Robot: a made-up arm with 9 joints.
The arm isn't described. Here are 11 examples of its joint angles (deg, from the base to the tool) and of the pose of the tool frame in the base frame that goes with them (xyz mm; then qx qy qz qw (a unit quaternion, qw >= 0)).
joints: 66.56 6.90 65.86 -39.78 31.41 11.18 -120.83 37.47 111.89
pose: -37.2 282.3 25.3 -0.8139 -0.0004 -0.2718 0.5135
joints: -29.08 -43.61 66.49 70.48 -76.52 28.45 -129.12 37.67 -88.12
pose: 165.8 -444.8 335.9 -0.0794 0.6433 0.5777 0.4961
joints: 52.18 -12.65 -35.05 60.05 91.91 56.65 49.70 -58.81 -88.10
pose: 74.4 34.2 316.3 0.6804 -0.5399 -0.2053 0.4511
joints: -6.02 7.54 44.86 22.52 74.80 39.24 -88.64 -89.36 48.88
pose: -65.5 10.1 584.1 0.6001 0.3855 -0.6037 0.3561
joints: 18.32 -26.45 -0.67 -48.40 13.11 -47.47 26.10 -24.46 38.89
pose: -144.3 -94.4 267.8 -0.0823 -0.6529 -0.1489 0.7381
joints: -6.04 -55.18 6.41 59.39 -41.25 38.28 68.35 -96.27 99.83
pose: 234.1 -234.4 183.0 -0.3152 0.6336 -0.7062 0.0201
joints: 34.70 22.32 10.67 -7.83 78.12 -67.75 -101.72 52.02 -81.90
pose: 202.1 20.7 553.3 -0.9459 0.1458 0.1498 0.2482
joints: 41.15 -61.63 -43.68 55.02 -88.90 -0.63 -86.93 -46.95 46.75
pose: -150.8 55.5 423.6 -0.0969 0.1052 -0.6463 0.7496
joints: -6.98 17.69 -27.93 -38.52 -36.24 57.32 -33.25 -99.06 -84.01
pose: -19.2 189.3 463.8 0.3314 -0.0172 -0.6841 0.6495
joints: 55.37 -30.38 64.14 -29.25 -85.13 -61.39 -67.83 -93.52 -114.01
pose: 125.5 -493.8 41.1 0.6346 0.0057 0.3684 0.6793
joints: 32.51 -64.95 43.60 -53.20 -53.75 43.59 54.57 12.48 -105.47
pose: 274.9 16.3 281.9 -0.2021 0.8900 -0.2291 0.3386
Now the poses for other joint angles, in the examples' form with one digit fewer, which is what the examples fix.
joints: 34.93 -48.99 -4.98 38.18 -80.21 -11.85 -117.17 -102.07 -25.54
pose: -207 -135 -9 -0.970 -0.102 -0.146 0.164
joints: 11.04 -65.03 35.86 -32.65 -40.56 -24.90 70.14 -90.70 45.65
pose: 245 -46 156 -0.365 0.918 -0.141 0.069
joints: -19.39 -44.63 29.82 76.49 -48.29 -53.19 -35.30 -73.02 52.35
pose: 146 -305 122 0.379 -0.740 0.105 0.546
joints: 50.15 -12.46 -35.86 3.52 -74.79 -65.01 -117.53 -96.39 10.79
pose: -72 226 123 -0.793 0.392 -0.340 0.319
